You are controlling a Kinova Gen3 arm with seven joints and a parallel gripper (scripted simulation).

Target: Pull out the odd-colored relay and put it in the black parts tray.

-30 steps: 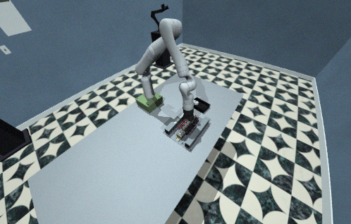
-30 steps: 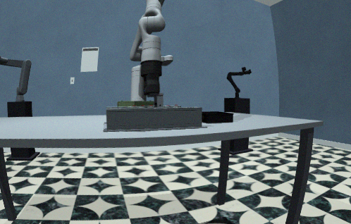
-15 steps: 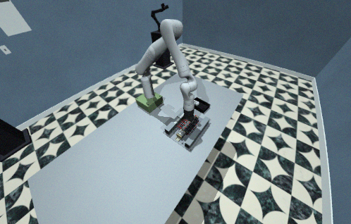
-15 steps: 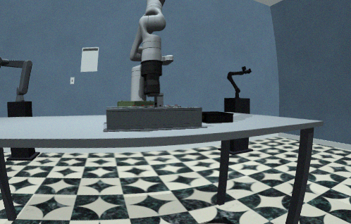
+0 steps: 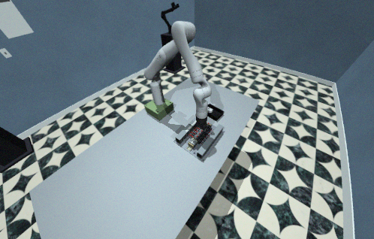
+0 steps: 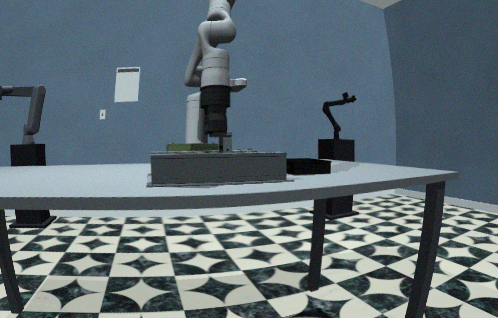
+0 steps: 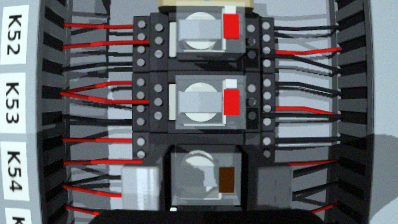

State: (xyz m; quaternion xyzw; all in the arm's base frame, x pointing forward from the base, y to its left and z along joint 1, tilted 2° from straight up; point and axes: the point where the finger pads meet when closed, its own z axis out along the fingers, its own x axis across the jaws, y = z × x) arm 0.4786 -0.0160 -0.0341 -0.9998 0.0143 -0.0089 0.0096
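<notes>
The K54 relay is 1 cm below my hand. From my hand the other things lie so: K52 relay: 6 cm to the left, 1 cm below; then relay panel: 4 cm to the right, 3 cm below; then K53 relay: 3 cm to the left, 1 cm below.
</notes>
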